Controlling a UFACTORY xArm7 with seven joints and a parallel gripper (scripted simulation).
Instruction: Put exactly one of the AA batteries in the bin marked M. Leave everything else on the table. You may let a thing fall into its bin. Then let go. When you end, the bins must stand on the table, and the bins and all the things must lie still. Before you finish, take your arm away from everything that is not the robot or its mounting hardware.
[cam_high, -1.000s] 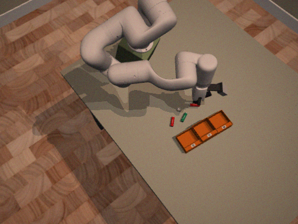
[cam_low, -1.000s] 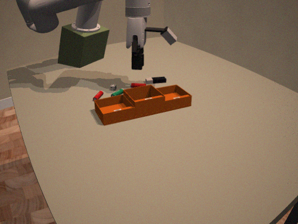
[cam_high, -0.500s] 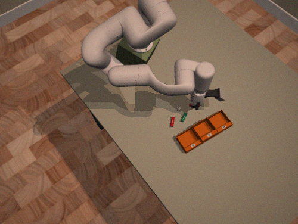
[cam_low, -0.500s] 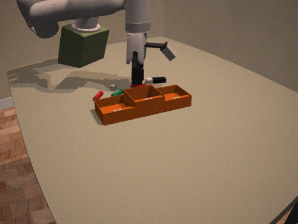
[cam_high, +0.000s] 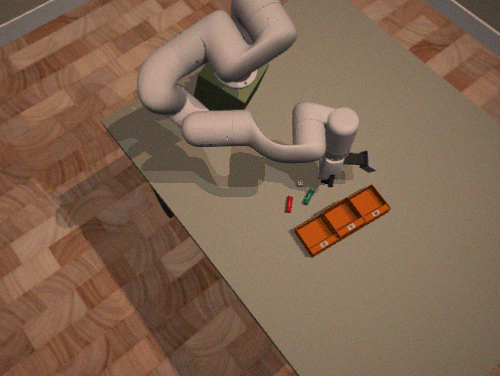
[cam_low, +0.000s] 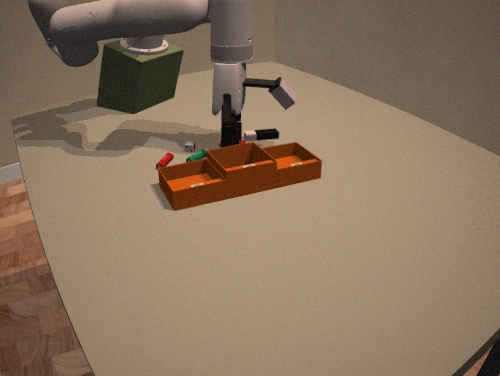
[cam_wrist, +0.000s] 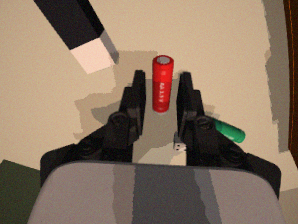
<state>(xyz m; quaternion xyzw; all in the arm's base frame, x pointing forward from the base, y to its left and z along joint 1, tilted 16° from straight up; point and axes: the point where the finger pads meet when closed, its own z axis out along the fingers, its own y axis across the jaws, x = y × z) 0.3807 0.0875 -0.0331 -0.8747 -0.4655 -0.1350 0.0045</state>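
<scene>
Now: the red battery 2 cm below my hand. From my hand the other things lie so: small white die (2 cm behind, 8 cm to the right, 2 cm below); green battery (3 cm ahead, 8 cm to the right, 2 cm below); black-and-white block (2 cm behind, 7 cm to the left, 2 cm below).
</scene>
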